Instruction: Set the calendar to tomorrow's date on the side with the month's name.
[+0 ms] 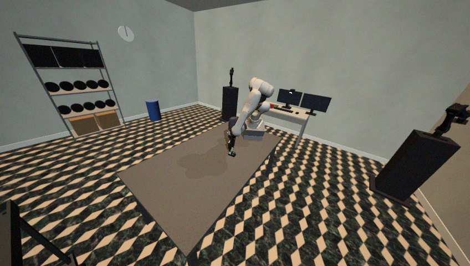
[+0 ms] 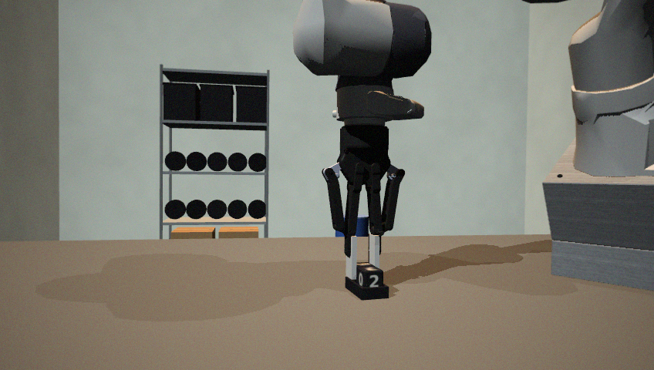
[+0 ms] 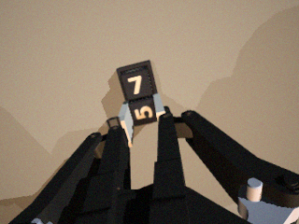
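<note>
Right now the black tray is 4 cm below my hand, 2 cm to the left of it and 1 cm behind it.
</note>
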